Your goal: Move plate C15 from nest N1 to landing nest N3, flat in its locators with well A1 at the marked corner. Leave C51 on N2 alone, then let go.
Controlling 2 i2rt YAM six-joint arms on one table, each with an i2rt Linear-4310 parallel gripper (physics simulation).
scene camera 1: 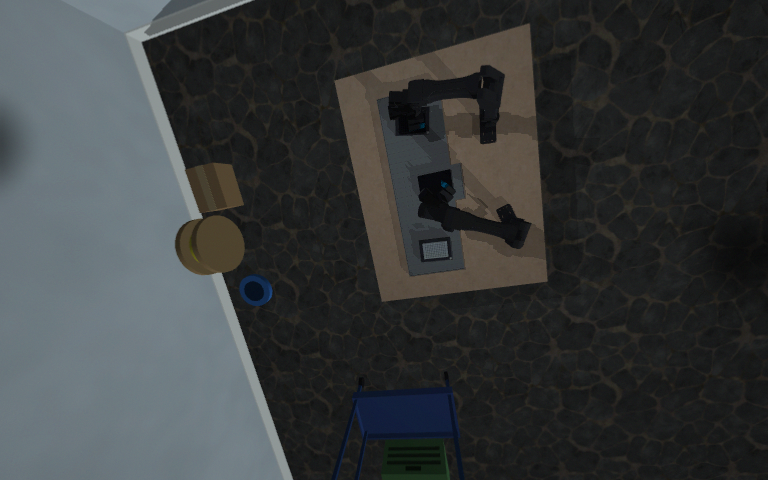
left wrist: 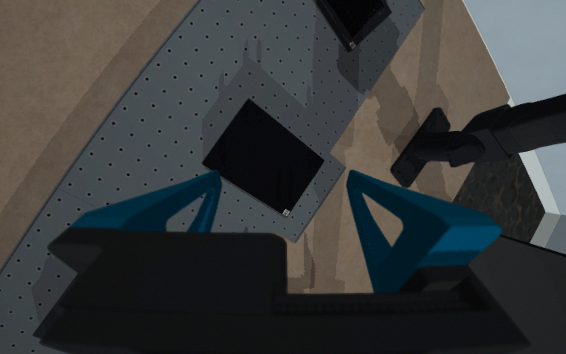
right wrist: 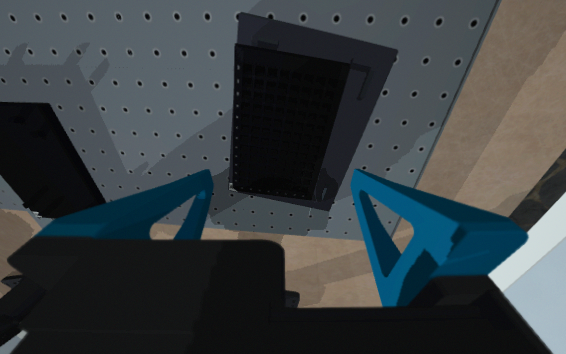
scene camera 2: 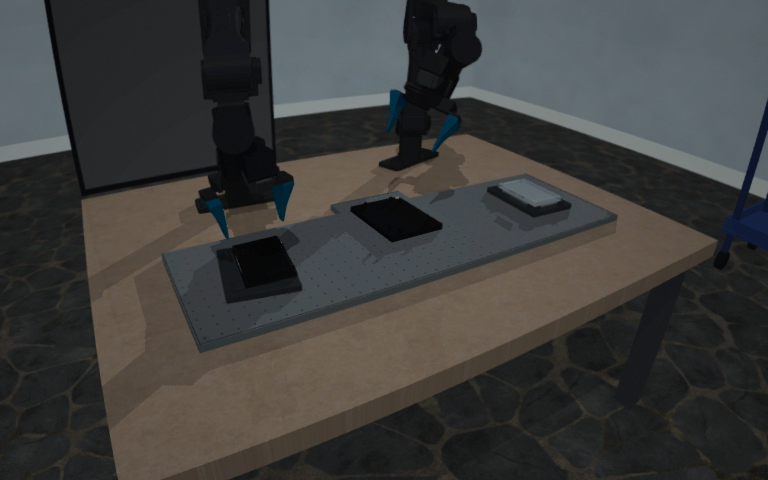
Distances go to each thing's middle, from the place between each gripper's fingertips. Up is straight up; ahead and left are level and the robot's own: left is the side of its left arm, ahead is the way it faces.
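From my left hand: black gridded tray (scene camera 2: 262,261), 32 cm to the right, 15 cm below, 1 cm ahead; pale gridded tray (scene camera 2: 523,190), 31 cm to the left, 15 cm below, 7 cm ahead.
From my right hand: pale gridded tray, 64 cm to the left, 7 cm ahead, 6 cm below; black gridded tray, 6 cm below, 1 cm to the left, 1 cm ahead. Going by their middles, black gridded tray nearest to my right hand of the things named here.
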